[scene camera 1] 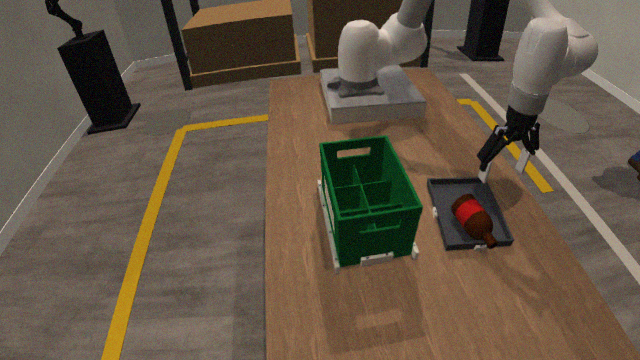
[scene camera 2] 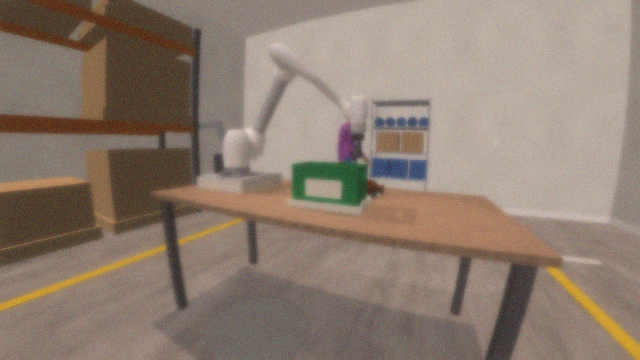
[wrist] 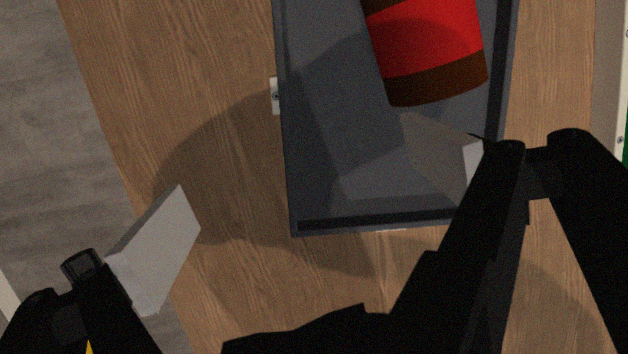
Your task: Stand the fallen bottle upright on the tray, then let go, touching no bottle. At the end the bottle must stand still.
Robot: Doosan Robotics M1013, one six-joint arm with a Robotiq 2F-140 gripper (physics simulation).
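Pixels of known places: gripper, fingertip midpoint: [scene camera 1: 500,174] [wrist: 295,173]; arm's base, link origin: [scene camera 1: 358,86] [scene camera 2: 237,175].
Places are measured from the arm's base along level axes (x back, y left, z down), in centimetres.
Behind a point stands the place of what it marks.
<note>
The brown bottle [scene camera 1: 471,215] @(z 0.0, x -74.6, y 15.5 cm) [wrist: 432,47] @(z -0.6, x -70.9, y 18.2 cm) with a red label lies on its side in the dark grey tray [scene camera 1: 442,194] @(z 6.7, x -59.7, y 14.3 cm) [wrist: 320,45] @(z 6.6, x -72.3, y 24.6 cm). Its neck is at the tray's near rim in the first scene view, and its base faces the gripper in the wrist view. In the second scene view, part of the bottle [scene camera 2: 374,188] @(z 3.1, x -78.5, y 15.3 cm) shows beside the crate. My gripper [scene camera 1: 503,167] @(z -4.2, x -65.5, y 28.1 cm) [wrist: 295,173] @(z -4.2, x -65.5, y 28.1 cm) is open and empty, above and beyond the tray's far end, apart from the bottle. One fingertip is over the tray's end, the other is out to the side, past it.
A green crate [scene camera 1: 377,242] @(z -0.4, x -78.8, y -10.7 cm) [scene camera 2: 356,187] @(z -2.8, x -78.8, y -19.7 cm) with dividers stands beside the tray on the wooden table [scene camera 1: 295,300] @(z 7.2, x -87.1, y -31.0 cm) [scene camera 2: 450,220] @(z 7.2, x -112.8, y -14.1 cm). The arm's grey base block [scene camera 1: 377,111] @(z 3.0, x -16.2, y 4.4 cm) [scene camera 2: 240,183] @(z 1.7, x -15.9, y -13.5 cm) is at the table's far end. A person in purple [scene camera 2: 345,142] is in the background.
</note>
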